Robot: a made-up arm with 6 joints. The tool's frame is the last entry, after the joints.
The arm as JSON. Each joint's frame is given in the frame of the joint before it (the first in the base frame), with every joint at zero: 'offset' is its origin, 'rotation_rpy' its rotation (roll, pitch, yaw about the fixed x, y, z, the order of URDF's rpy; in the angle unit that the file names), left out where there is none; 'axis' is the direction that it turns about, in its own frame. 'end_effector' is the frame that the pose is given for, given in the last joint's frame.
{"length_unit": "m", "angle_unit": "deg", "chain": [
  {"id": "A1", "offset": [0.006, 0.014, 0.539], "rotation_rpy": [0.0, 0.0, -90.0], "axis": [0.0, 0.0, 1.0]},
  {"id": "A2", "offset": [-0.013, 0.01, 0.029], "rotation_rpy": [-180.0, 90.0, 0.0], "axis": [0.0, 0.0, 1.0]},
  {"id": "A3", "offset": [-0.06, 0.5, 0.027], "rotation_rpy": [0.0, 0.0, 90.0], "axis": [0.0, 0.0, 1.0]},
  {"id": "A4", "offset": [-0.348, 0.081, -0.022], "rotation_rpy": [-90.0, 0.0, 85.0], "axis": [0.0, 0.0, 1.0]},
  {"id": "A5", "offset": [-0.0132, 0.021, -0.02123], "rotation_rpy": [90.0, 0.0, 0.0], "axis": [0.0, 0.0, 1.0]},
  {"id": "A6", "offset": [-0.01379, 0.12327, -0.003], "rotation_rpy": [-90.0, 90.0, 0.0], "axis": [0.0, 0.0, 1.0]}
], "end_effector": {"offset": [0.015, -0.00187, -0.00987], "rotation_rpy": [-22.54, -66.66, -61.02]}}
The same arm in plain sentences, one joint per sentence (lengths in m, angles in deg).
The arm has six revolute joints in a row. What follows holds with every joint at zero, and every direction is one of the base frame's.
The first joint lies 0.006 m along +x and 0.014 m along +y and 0.539 m along +z from the base frame's origin and rotates about +z.
The second joint lies 0.01 m along +x and 0.013 m along +y and 0.029 m along +z from the first joint and rotates about +y.
The third joint lies 0.5 m along -x and 0.027 m along +y and 0.06 m along +z from the second joint and rotates about +y.
The fourth joint lies 0.348 m along +x and 0.022 m along -y and 0.081 m along +z from the third joint and rotates about the direction (0.996191, 0, 0.087199).
The fifth joint lies 0.02 m along -x and 0.021 m along -y and 0.015 m along -z from the fourth joint and rotates about +y.
The sixth joint lies 0.124 m along +x and 0.003 m along -y and 0.003 m along -z from the fifth joint and rotates about the direction (0.996191, 0, 0.087199).
The tool frame, which is the frame that the pose is given for, lies 0.01 m along -x and 0.015 m along -y and 0.001 m along +z from the sixth joint; its axes are the base frame's turned by roll -170.31, pitch -25.17 and yaw -12.24 deg (as in URDF: about the fixed x, then y, then z).

